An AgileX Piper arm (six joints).
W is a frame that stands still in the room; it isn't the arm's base.
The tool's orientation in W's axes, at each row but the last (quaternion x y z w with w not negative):
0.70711, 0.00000, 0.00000, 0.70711
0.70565, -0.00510, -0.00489, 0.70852
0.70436, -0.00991, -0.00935, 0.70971
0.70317, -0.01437, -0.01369, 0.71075
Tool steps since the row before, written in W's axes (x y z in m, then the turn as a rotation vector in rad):
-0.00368, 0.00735, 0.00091, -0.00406, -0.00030, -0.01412
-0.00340, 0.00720, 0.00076, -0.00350, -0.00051, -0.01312
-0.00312, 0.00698, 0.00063, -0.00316, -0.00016, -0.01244
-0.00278, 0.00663, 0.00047, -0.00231, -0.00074, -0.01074
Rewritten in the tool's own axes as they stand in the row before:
-0.00368, 0.00091, -0.00735, -0.00406, -0.01412, 0.00030
-0.00350, 0.00079, -0.00715, -0.00350, -0.01312, 0.00051
-0.00331, 0.00069, -0.00689, -0.00317, -0.01244, 0.00015
-0.00304, 0.00054, -0.00651, -0.00229, -0.01075, 0.00072

